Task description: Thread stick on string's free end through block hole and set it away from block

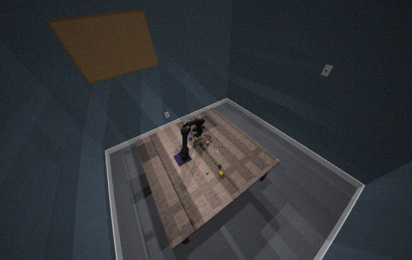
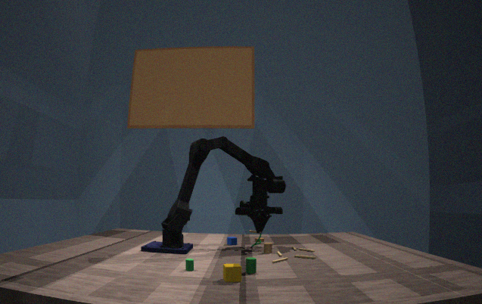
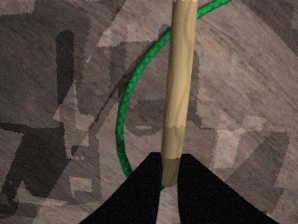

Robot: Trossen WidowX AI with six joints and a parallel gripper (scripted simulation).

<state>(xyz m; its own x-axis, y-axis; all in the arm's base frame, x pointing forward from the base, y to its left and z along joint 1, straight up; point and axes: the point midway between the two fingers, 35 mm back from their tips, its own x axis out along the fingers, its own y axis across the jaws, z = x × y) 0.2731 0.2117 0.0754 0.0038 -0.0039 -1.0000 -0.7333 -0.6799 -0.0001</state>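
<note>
My gripper tip is now 12 cm past the blue block, 6 cm to the right of it and 4 cm above it. Round my gripper tip: thin wooden stick: 1 cm to the left, 1 cm behind; then tan wooden cylinder: 12 cm to the right, 5 cm ahead, 4 cm below; then round wooden button: 20 cm to the left, 5 cm below, 3 cm behind.
</note>
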